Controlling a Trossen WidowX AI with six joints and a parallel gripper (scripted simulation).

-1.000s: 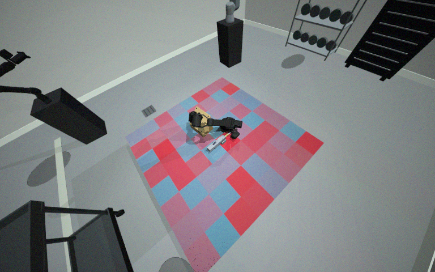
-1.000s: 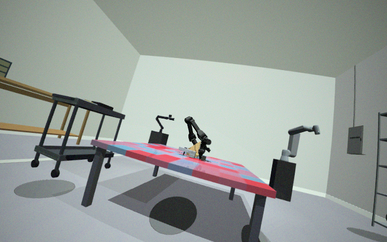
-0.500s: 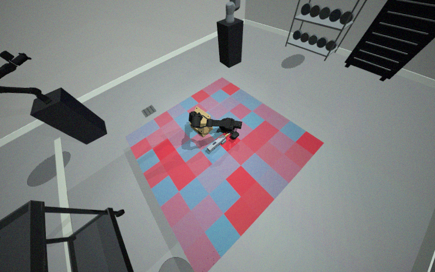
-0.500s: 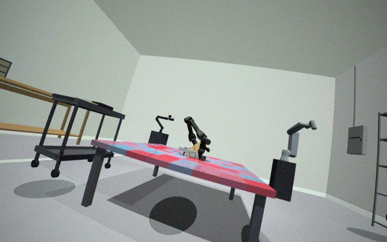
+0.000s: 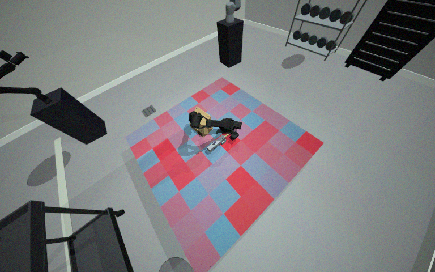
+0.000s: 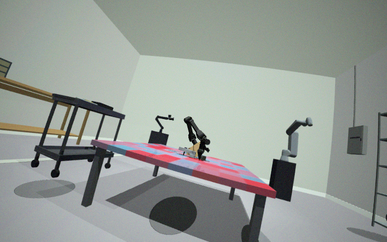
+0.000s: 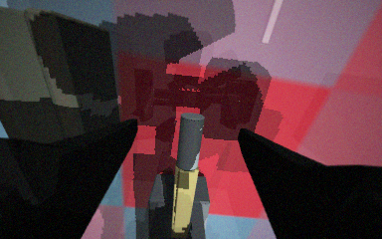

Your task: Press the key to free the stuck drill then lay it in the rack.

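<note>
The drill is 4 cm to the right of my gripper tip and 4 cm above it. Also, from my gripper tip: rack 8 cm behind, 2 cm to the left, 1 cm above.
</note>
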